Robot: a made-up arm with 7 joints. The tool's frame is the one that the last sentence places.
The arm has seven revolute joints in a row. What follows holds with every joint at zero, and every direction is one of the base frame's.
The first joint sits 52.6 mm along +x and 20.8 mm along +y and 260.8 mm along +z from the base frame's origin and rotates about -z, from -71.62 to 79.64 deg.
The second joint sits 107.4 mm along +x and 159.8 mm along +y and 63 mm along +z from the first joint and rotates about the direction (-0.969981, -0.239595, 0.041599), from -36.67 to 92.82 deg.
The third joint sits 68.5 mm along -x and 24 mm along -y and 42.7 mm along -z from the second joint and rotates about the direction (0.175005, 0.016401, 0.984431), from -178.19 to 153.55 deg.
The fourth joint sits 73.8 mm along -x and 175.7 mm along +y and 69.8 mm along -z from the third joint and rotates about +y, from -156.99 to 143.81 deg.
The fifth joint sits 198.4 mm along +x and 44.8 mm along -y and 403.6 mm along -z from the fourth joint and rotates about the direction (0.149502, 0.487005, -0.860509), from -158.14 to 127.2 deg.
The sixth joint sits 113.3 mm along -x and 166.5 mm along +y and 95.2 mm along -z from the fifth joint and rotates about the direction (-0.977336, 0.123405, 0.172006), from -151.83 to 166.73 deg.
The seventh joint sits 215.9 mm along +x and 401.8 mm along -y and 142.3 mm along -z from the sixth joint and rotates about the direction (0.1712, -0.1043, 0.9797), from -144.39 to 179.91 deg.
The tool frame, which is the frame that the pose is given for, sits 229.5 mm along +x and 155 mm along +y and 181.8 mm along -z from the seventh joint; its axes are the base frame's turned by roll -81.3, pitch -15.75 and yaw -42.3 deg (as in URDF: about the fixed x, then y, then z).
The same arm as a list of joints. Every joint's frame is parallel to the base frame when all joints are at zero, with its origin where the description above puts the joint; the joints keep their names.
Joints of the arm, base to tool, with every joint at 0 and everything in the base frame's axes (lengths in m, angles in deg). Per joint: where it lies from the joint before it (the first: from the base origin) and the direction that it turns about. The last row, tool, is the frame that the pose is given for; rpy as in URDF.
joint 1: axis -z offset 0.0526 0.0208 0.2608
joint 2: axis -0.969981 -0.239595 0.041599 offset 0.1074 0.1598 0.0630
joint 3: axis 0.175005 0.016401 0.984431 offset -0.0685 -0.0240 -0.0427
joint 4: axis +y offset -0.0738 0.1757 -0.0698
joint 5: axis 0.149502 0.487005 -0.860509 offset 0.1984 -0.0448 -0.4036
joint 6: axis -0.977336 0.123405 0.172006 offset -0.1133 0.1665 -0.0952
joint 7: axis 0.1712 -0.1043 0.9797 offset 0.2159 -0.4018 -0.1423
tool: offset 0.2295 0.1550 -0.1818 rpy -81.30 -15.75 -42.30
Joint limits (deg, base to tool): -71.62..79.64 -36.67..92.82 -178.19..153.55 -156.99..143.81 -158.14..127.20 -151.83..166.73 -144.39..179.91

